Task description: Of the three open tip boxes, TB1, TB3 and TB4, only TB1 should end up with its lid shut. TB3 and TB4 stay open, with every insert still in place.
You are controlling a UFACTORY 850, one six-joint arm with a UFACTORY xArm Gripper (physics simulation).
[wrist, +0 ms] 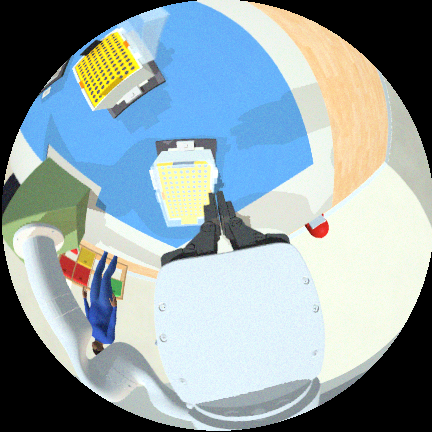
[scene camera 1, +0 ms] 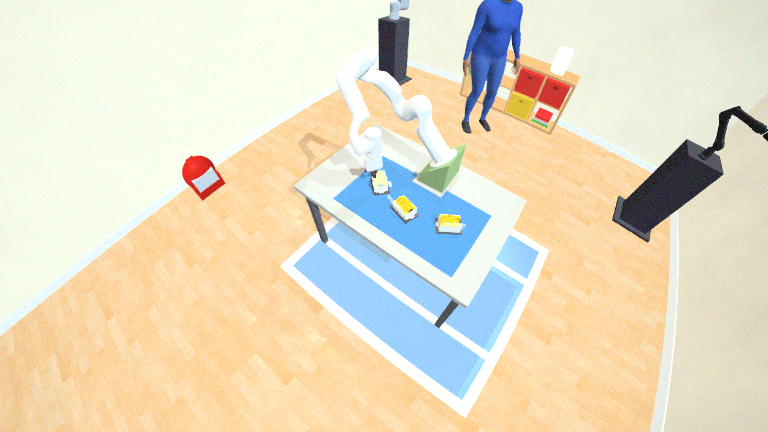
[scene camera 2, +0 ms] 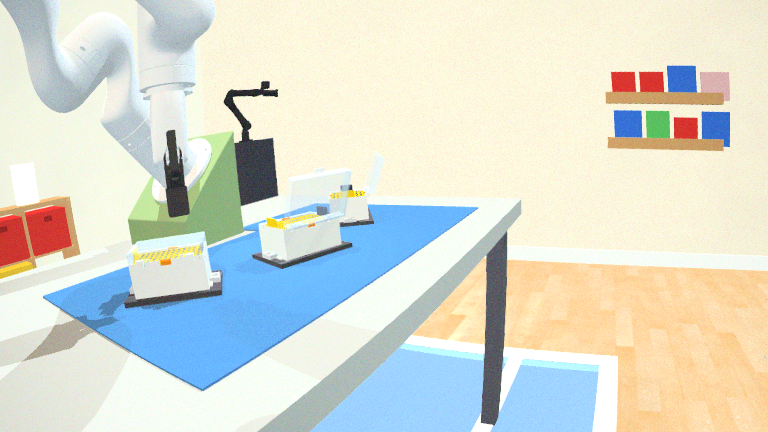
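Note:
Three white tip boxes with yellow inserts stand on dark bases; I cannot read their labels. The clear lid (scene camera 2: 167, 241) (wrist: 185, 192) of the nearest box (scene camera 1: 380, 188) (scene camera 2: 170, 280) lies down over its insert; whether it is fully seated I cannot tell. The middle box (scene camera 1: 405, 209) (scene camera 2: 303, 242) (wrist: 106, 70) has its lid (scene camera 2: 317, 189) up, its insert in place. The far box (scene camera 1: 450, 225) (scene camera 2: 351, 208) also has its lid (scene camera 2: 376, 173) up; it is cut off in the wrist view. My gripper (scene camera 1: 371, 173) (scene camera 2: 178, 213) (wrist: 216, 200) is shut and empty, above the nearest box's lid, by one side edge.
The boxes stand on a blue mat (scene camera 1: 440, 257) (scene camera 2: 300, 300) (wrist: 260, 155) on a pale table (scene camera 1: 472, 274) (scene camera 2: 408, 290). The green wedge (scene camera 1: 443, 174) (scene camera 2: 220, 188) (wrist: 47, 195) under my arm's base stands behind them. A person in blue (scene camera 1: 491, 37) stands beyond the table.

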